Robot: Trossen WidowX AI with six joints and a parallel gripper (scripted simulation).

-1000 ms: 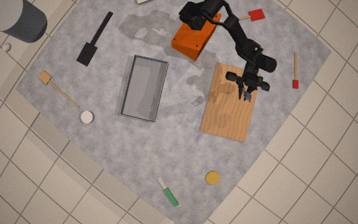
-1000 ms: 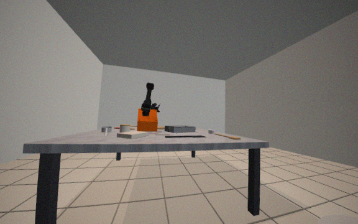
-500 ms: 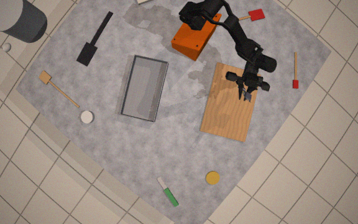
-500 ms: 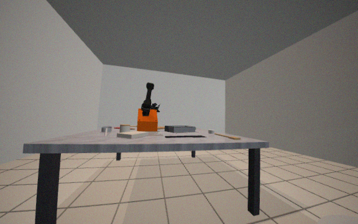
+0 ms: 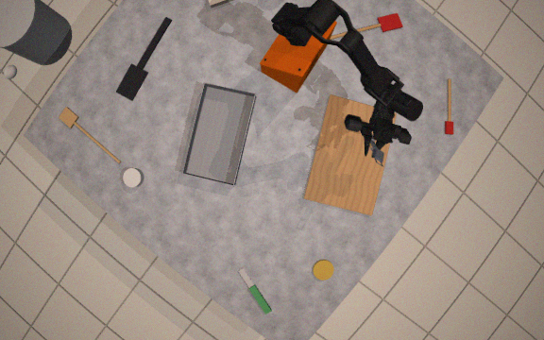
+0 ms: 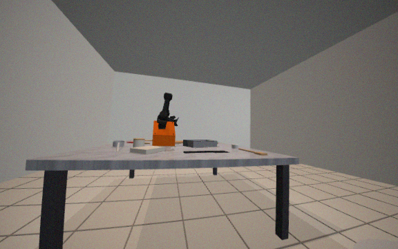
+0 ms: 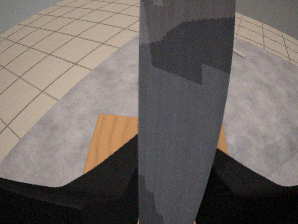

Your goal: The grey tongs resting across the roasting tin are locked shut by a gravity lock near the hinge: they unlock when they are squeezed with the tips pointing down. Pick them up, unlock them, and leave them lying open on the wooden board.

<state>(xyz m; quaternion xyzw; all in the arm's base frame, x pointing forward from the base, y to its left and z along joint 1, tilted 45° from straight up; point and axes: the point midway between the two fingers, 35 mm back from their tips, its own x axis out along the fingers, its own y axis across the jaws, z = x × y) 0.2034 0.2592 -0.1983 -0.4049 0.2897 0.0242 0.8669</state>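
Right now the wooden board is 10 mm behind my gripper tip, 10 mm to the right of it and 200 mm below it. From my gripper tip the other things lie so: roasting tin 140 mm ahead, 430 mm to the right, 180 mm below; white disc 410 mm ahead, 630 mm to the right, 190 mm below; yellow disc 380 mm ahead, 90 mm to the left, 200 mm below.
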